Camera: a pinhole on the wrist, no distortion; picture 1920 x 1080 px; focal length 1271.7 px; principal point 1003.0 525.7 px. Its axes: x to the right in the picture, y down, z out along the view. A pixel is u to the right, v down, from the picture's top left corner.
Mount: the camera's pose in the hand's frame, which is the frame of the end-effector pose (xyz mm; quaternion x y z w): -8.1 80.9 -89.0 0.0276 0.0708 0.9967 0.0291
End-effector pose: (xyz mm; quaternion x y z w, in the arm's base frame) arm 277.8 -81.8 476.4 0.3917 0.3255 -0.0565 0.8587
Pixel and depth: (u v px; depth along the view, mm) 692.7 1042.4 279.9
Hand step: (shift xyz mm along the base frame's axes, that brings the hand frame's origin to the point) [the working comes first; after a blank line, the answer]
In the camera's frame: -68.3 113.7 279.9

159.4 -128.8 56.1
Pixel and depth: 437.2 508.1 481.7
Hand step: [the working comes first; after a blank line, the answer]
In the camera's frame: -214.3 -6.7 481.7

426.2 -132.1 129.1
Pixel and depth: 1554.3 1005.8 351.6
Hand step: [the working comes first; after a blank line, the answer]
In the camera's frame: 152.4 132.7 351.6

35.3 -219.9 230.8
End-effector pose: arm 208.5 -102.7 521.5 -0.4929 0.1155 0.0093 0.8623
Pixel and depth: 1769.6 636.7 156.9
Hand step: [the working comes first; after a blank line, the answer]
In the camera's frame: 94.6 13.7 156.9

-89.8 120.2 -25.6
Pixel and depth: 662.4 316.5 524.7
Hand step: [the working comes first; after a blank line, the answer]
In the camera's frame: -140.5 -86.3 524.7

211.1 451.7 -30.7
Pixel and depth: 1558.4 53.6 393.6
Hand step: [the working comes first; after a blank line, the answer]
In the camera's frame: 171.9 -146.1 393.6

-127.3 409.4 -75.4
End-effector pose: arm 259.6 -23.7 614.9 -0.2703 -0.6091 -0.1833 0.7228
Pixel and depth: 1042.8 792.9 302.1
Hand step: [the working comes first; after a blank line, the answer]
In the camera's frame: 9.5 63.5 302.1

-135.6 182.3 11.3
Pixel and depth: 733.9 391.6 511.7
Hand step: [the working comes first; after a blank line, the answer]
In the camera's frame: -108.3 -54.0 511.7

-171.7 412.8 142.2
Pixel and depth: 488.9 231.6 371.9
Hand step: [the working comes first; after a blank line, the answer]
In the camera's frame: -150.3 -86.0 371.9

-46.1 333.7 159.0
